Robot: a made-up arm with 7 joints. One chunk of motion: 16 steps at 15 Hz.
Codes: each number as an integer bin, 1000 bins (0 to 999) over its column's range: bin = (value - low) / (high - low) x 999, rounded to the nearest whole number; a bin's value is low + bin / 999 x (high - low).
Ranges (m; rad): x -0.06..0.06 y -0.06..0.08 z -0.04..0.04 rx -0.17..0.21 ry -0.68..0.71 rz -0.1..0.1
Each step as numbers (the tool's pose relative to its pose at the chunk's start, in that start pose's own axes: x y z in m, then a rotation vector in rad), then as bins.
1 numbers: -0.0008 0.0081 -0.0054 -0.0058 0.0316 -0.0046
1 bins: 493 486 432 432 511 477
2 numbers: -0.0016 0.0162 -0.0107 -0.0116 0.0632 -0.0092
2 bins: 486 544 366 416 534 454
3 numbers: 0.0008 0.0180 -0.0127 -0.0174 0.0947 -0.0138
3 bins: 506 557 341 401 557 431
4 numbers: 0.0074 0.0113 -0.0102 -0.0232 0.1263 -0.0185
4 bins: 561 509 372 386 579 407
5 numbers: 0.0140 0.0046 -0.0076 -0.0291 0.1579 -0.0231
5 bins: 616 461 405 370 602 384
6 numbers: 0.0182 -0.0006 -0.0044 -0.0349 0.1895 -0.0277
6 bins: 651 424 445 355 625 361
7 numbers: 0.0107 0.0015 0.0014 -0.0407 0.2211 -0.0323
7 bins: 589 439 517 340 648 338
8 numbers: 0.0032 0.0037 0.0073 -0.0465 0.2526 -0.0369
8 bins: 526 455 591 325 670 315
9 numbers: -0.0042 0.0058 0.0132 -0.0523 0.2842 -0.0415
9 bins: 465 470 664 309 693 292
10 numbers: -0.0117 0.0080 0.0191 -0.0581 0.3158 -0.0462
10 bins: 402 485 738 294 716 269
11 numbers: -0.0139 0.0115 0.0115 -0.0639 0.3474 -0.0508
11 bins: 384 510 643 279 738 246
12 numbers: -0.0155 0.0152 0.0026 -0.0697 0.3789 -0.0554
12 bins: 370 537 532 264 761 223
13 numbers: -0.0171 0.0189 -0.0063 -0.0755 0.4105 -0.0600
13 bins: 357 563 421 248 784 200
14 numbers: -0.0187 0.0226 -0.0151 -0.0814 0.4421 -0.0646
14 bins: 344 589 311 233 806 177
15 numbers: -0.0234 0.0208 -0.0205 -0.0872 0.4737 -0.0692
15 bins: 305 577 244 218 829 154
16 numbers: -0.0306 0.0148 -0.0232 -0.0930 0.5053 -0.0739
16 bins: 245 534 210 202 852 130
